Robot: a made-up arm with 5 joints. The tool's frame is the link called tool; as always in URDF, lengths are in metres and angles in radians. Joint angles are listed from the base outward. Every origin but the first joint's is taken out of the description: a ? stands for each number. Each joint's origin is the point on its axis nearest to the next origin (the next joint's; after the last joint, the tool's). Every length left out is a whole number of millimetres.
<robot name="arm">
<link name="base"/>
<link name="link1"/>
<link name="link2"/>
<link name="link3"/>
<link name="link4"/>
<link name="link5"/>
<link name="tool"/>
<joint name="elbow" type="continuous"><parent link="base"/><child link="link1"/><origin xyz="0.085 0.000 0.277" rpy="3.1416 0.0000 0.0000"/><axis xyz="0 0 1"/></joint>
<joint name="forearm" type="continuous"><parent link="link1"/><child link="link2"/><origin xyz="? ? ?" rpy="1.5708 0.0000 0.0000"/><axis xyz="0 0 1"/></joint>
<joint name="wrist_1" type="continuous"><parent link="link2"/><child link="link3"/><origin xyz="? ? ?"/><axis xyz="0 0 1"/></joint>
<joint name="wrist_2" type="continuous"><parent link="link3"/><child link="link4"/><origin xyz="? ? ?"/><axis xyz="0 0 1"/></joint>
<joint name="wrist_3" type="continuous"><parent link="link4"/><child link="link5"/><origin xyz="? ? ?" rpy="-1.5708 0.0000 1.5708"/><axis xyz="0 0 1"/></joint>
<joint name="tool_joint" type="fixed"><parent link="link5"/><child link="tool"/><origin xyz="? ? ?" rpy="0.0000 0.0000 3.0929"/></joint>
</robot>
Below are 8 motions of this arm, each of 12 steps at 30 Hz.
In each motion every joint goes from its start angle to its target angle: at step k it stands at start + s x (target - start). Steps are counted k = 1, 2, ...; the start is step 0. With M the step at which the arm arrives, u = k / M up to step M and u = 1 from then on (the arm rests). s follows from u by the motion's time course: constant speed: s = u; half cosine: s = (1 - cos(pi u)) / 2; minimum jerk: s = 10 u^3 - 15 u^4 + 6 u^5.
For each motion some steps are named. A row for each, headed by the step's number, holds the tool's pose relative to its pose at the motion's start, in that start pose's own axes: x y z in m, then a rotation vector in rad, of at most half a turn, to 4 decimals.
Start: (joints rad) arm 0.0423 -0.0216 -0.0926 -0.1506 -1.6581
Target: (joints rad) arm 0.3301 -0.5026 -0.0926 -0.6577 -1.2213
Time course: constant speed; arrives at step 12
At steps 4, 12:
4: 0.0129 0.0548 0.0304 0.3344 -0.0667 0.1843
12: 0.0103 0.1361 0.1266 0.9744 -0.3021 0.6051

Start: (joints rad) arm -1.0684 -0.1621 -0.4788 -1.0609 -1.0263
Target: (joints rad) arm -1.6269 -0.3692 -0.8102 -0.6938 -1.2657
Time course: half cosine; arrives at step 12
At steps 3, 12:
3: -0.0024 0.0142 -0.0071 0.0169 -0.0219 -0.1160
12: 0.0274 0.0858 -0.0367 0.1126 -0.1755 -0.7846

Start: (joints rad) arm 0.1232 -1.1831 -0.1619 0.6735 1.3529
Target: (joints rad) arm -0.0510 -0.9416 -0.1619 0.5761 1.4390
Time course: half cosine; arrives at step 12
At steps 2, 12:
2: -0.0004 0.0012 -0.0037 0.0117 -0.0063 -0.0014
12: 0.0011 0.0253 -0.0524 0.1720 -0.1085 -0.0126

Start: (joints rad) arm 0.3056 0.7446 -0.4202 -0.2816 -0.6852
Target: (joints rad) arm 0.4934 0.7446 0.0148 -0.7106 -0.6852
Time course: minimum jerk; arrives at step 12
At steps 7, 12:
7: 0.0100 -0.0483 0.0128 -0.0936 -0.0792 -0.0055
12: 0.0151 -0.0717 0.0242 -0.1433 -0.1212 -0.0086

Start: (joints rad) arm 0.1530 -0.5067 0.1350 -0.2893 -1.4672
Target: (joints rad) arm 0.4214 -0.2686 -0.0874 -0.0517 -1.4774
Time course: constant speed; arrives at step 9
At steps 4, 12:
4: 0.0197 -0.0178 -0.0144 -0.1175 -0.0921 0.0633
12: 0.0512 -0.0399 -0.0260 -0.2630 -0.2188 0.1270

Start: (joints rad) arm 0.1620 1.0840 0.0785 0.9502 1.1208
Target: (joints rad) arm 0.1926 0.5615 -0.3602 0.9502 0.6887
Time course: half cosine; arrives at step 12
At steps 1, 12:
1: 0.0004 -0.0010 0.0024 -0.0142 -0.0081 -0.0078
12: -0.0084 -0.0033 0.1647 -0.7308 -0.6368 -0.4298

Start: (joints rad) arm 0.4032 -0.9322 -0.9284 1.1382 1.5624
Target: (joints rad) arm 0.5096 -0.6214 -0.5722 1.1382 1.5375
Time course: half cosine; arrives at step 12
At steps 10, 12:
10: -0.0138 0.0922 -0.0763 0.6140 0.1349 0.0179
12: -0.0157 0.0996 -0.0795 0.6577 0.1464 0.0171

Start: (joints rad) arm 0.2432 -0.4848 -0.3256 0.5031 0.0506
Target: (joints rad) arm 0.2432 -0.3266 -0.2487 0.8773 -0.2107
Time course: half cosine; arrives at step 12
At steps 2, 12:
2: -0.0047 0.0000 -0.0025 -0.0003 0.0408 -0.0175
12: -0.0707 0.0001 -0.0211 -0.0784 0.6059 -0.2531

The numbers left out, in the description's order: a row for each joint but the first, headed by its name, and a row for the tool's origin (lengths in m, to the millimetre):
forearm: 0.045 0.003 0.000
wrist_1: 0.041 -0.166 0.000
wrist_2: 0.093 -0.004 0.000
wrist_3: 0.082 0.000 0.000
tool: 0.000 0.000 0.000

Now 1 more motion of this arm.
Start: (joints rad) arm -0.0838 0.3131 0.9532 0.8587 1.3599
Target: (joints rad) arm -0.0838 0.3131 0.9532 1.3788 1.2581
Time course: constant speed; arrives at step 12
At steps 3, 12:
3: -0.0027 0.0103 0.0007 0.1252 0.0350 -0.0254
12: -0.0105 0.0394 0.0108 0.4954 0.1590 -0.0995

